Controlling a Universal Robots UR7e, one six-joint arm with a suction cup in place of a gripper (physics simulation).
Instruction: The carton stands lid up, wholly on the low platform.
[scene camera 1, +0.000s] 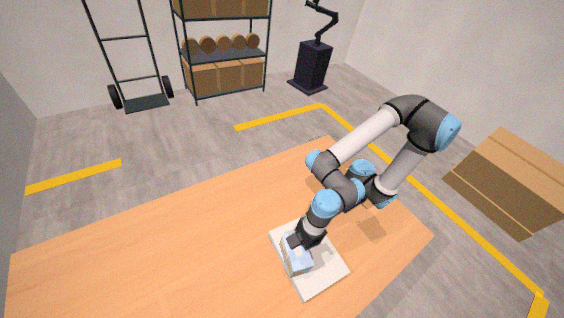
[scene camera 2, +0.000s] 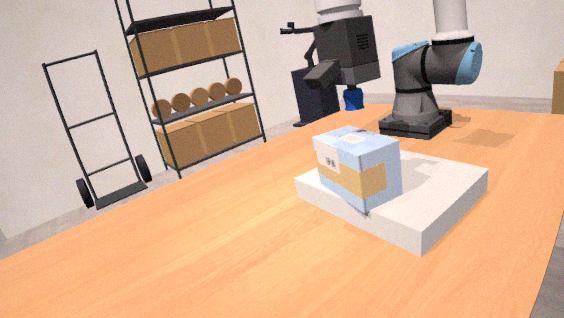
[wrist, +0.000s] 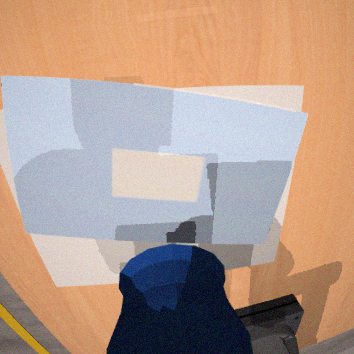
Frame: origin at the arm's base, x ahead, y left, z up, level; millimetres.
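Seen in the pictures: hand, tool point: (scene camera 2: 354, 108) (wrist: 172, 284); arm's base, link origin: (scene camera 2: 415, 115) (wrist: 260, 342).
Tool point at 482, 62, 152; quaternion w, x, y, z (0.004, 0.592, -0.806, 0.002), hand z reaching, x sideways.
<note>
Pixels of each thing's top centre, then the offset from my tool point to it, as dx, dy, dz. Level surfaces: height alone.
- light-blue carton, top centre: (wrist: 156, 175) (scene camera 2: 352, 138) (scene camera 1: 297, 249) +20, -2, -49
- low white platform, top centre: (wrist: 157, 205) (scene camera 2: 386, 174) (scene camera 1: 308, 251) -53, +23, -150
- wooden table, surface height: dz -198
The light-blue carton (scene camera 1: 302, 263) (scene camera 2: 381, 176) (wrist: 235, 130) stands upright on the low white platform (scene camera 1: 322, 282) (scene camera 2: 430, 202) (wrist: 57, 262). Its upper face bears a pale rectangle; a tan band and a barcode label show on its sides. In scene camera 2 its near lower corner juts slightly past the platform's left edge. My suction gripper (scene camera 2: 353, 107) (wrist: 172, 252), a blue cup, is open and holds nothing. It hangs above and apart from the carton, off its side towards the arm's base. In scene camera 1 the dark wrist housing hides the cup.
The platform lies on a wooden table (scene camera 1: 150, 240) (scene camera 2: 225, 250). The arm's base (scene camera 2: 415, 125) stands behind it. A shelf rack (scene camera 1: 227, 95) (scene camera 2: 245, 72), a hand truck (scene camera 1: 147, 102) (scene camera 2: 122, 195), a dark pedestal (scene camera 1: 312, 65) and a large brown box (scene camera 1: 505, 175) stand beyond the table.
</note>
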